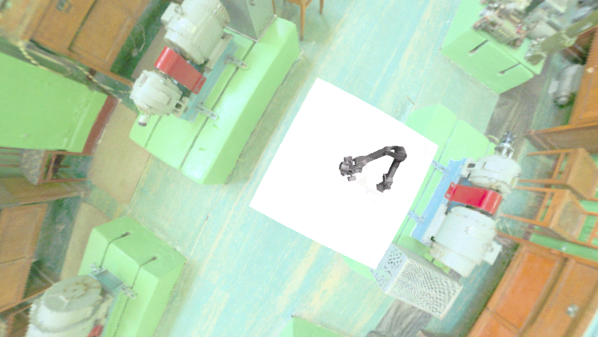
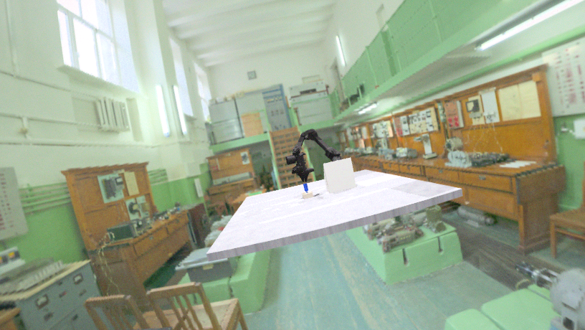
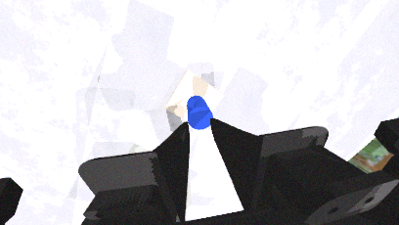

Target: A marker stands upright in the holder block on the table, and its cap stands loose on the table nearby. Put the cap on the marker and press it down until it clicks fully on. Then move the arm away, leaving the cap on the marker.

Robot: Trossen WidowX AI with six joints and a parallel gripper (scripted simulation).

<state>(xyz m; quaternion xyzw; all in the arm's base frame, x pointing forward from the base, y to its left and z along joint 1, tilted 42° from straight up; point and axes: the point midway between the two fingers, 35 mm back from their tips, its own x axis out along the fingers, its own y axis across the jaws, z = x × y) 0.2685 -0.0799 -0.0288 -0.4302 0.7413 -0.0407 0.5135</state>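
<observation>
Right now the blue cap is 4 cm below my gripper tip. The rest, counted from my gripper tip: beige holder block (10 cm below).
</observation>
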